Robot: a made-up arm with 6 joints. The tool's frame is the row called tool.
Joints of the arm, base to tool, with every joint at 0 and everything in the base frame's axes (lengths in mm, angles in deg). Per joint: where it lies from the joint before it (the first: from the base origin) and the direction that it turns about. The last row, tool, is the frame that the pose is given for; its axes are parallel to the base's.
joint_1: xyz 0 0 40.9 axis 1 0 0
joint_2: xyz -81.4 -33.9 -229.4 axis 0 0 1
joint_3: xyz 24.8 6.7 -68.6 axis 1 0 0
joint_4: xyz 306.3 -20 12.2 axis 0 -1 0
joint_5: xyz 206.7 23 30.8 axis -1 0 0
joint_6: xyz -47.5 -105.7 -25.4 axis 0 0 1
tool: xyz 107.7 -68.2 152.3
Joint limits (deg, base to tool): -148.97..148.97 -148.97..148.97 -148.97..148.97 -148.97..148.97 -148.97..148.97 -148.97..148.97
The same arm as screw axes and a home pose.
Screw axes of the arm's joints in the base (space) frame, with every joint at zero. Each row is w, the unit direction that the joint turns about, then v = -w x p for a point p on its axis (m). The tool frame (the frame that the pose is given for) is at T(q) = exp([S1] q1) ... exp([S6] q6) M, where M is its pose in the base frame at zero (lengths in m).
S1 = (1, 0, 0, 0, 0.0409, 0)
S2 = (0, 0, 1, -0.0339, 0.0814, 0)
S3 = (1, 0, 0, 0, -0.2571, 0.0272)
S4 = (0, -1, 0, -0.2449, 0, -0.2497)
S5 = (-1, 0, 0, 0, 0.2141, -0.0242)
S6 = (0, 0, 1, -0.1299, -0.4089, 0)
M: xyz 0.5166 -0.1981 -0.0872 (m) quaternion w x y z 1 0 0 0
Joint limits (rad, base to tool): -2.6..2.6 -2.6..2.6 -2.6..2.6 -2.6..2.6 -2.6..2.6 -2.6..2.6

